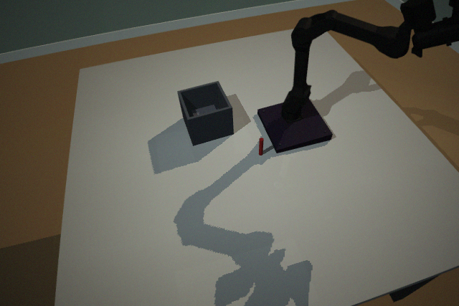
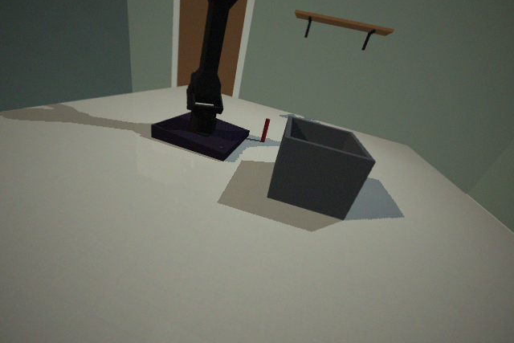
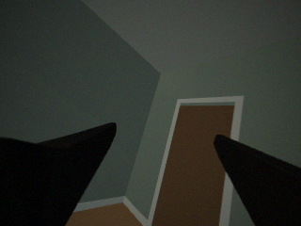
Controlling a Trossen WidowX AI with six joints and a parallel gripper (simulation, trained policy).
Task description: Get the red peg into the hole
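Now: gripper tip 49 cm short of the red peg, 24 cm to the left of it and 51 cm above it. The rest, counted from my gripper tip: plate 63 cm ahead, 45 cm to the right, 50 cm below.
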